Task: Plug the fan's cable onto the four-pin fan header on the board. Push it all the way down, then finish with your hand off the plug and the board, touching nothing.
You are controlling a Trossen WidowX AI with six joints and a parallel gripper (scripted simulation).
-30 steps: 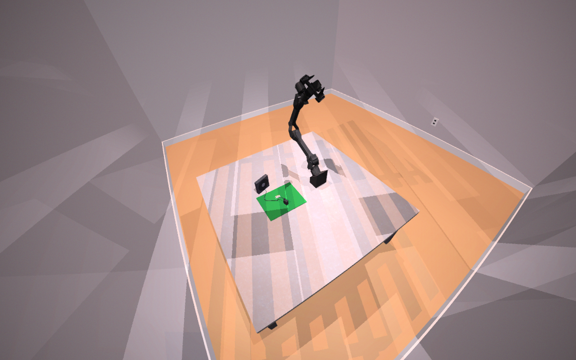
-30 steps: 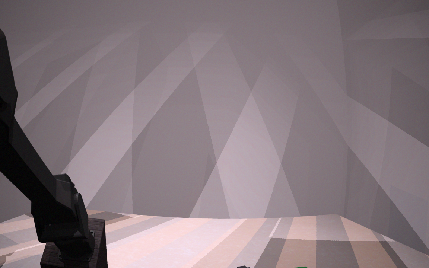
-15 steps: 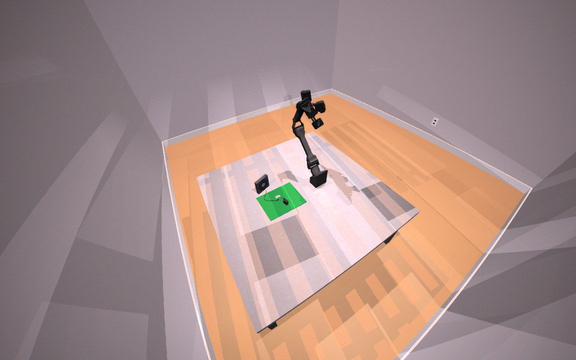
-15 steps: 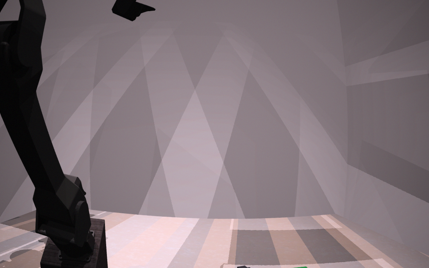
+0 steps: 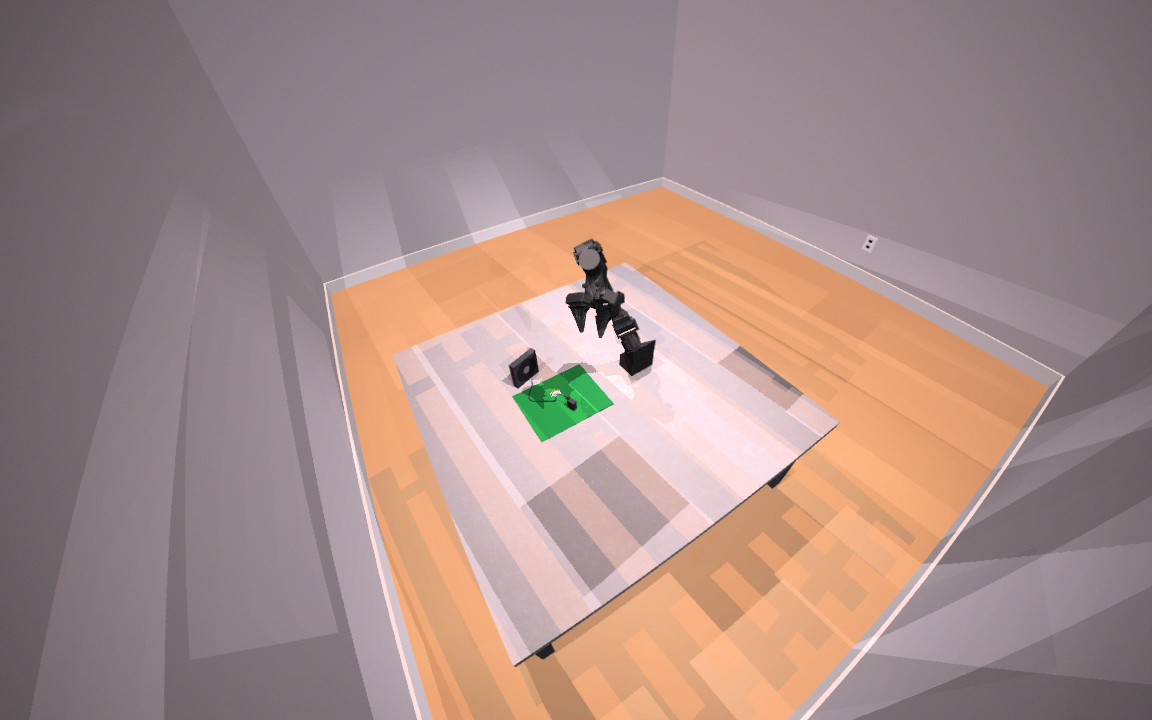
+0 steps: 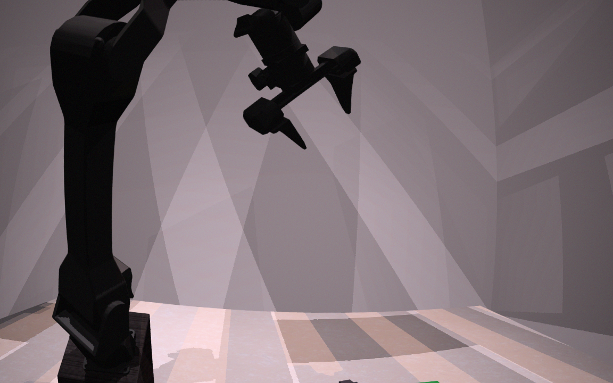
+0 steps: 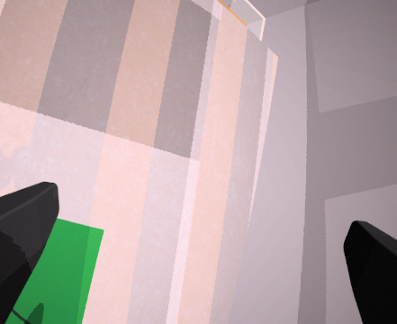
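The black fan cable plug is 390 mm below my gripper tip, 90 mm to the right of it and 30 mm ahead of it. From my gripper tip the other things lie so: green board 430 mm below, 150 mm to the right, 40 mm ahead; black fan 350 mm below, 320 mm to the right, 80 mm ahead; white four-pin fan header 410 mm below, 190 mm to the right, 40 mm ahead.
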